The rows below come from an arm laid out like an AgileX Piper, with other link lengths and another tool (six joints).
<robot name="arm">
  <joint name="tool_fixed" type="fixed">
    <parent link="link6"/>
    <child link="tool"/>
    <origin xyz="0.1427 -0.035 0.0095" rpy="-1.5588 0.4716 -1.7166"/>
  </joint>
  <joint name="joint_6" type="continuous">
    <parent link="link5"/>
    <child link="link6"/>
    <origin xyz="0.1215 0 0.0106" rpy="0 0 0"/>
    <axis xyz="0.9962 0 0.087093"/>
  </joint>
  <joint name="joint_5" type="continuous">
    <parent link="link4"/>
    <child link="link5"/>
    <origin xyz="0 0 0" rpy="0 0 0"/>
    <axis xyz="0 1 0"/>
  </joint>
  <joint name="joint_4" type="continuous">
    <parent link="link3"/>
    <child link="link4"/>
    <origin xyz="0.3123 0 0.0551" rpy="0 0 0"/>
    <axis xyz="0.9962 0 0.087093"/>
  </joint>
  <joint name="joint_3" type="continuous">
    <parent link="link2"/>
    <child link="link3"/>
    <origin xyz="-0.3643 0 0.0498" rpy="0 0 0"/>
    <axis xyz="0 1 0"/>
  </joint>
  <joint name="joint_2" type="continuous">
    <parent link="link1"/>
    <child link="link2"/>
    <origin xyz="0 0 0" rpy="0 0 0"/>
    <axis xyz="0 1 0"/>
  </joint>
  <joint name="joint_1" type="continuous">
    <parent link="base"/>
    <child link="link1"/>
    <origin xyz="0 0 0.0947" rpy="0 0 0"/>
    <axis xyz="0 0 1"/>
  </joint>
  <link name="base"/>
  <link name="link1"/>
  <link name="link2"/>
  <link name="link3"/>
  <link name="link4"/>
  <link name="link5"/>
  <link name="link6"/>
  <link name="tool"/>
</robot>
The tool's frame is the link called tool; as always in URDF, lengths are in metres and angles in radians. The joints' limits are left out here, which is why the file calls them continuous.
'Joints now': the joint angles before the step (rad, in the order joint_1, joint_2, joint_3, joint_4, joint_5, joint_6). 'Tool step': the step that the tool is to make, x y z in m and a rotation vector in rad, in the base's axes. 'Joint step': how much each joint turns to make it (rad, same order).
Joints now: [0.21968 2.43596 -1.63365 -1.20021 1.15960 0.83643]
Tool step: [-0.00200 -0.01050 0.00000 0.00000 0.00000 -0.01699]
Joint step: [-0.01699 -0.00001 0.00001 0.00000 0.00000 0.00001]
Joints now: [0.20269 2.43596 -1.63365 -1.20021 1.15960 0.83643]
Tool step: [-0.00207 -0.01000 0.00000 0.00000 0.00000 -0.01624]
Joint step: [-0.01624 0.00001 -0.00003 0.00001 0.00001 -0.00002]
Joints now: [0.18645 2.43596 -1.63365 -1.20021 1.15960 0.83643]
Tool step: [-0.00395 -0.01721 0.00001 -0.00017 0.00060 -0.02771]
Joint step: [-0.02808 -0.00001 0.00001 -0.00001 0.00000 -0.00072]
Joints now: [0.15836 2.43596 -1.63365 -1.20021 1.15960 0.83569]
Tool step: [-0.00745 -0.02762 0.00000 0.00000 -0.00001 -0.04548]
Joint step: [-0.04549 0.00001 -0.00001 -0.00001 0.00000 0.00000]
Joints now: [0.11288 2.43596 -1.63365 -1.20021 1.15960 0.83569]
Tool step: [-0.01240 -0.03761 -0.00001 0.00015 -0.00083 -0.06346]
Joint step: [-0.06296 0.00002 -0.00003 0.00001 0.00001 0.00097]
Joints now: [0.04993 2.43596 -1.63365 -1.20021 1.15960 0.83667]
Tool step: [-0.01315 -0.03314 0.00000 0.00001 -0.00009 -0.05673]
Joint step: [-0.05669 -0.00001 0.00002 -0.00001 -0.00001 0.00011]
